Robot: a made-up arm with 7 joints.
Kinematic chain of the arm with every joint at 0, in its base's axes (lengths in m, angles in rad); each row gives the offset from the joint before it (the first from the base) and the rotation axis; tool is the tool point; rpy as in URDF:
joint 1: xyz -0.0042 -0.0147 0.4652 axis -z
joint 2: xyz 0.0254 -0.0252 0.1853 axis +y
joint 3: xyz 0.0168 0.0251 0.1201 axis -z
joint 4: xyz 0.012 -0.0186 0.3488 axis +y
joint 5: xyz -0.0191 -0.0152 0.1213 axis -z
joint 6: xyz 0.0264 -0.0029 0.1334 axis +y
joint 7: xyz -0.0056 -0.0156 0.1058 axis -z
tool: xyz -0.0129 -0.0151 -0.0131 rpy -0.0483 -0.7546 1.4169
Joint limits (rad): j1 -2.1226..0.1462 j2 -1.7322..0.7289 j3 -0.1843..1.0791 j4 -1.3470..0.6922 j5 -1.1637..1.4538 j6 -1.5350..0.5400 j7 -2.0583..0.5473
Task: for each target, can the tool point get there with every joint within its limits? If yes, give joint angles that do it. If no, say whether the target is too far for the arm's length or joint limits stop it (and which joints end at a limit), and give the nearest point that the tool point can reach.
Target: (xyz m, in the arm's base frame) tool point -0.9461 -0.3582 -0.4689
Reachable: no: too far | nearest point -0.5767 -0.2235 0.2840 | short by 0.849 m
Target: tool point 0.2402 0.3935 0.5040
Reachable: no: joint limits stop it (at a limit: joint 2, joint 4, joint 6, joint 7) | nearest point 0.3528 0.5816 0.9592 | short by 0.505 m
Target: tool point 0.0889 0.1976 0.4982
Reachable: no: joint limits stop it (at a limit: joint 1, joint 2, joint 4, joint 6) | nearest point -0.3487 0.2365 0.4466 | short by 0.442 m
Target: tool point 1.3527 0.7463 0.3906
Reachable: no: too far | nearest point 0.6075 0.3284 0.9643 | short by 1.029 m
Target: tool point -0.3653 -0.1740 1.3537
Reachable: yes | joints -0.2500 -0.6246 0.1192 0.0902 -0.2234 -0.0026 -1.5133
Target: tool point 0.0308 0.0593 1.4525
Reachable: yes | joints -1.4775 0.2111 0.5740 -0.2602 1.1523 0.1969 -1.7621
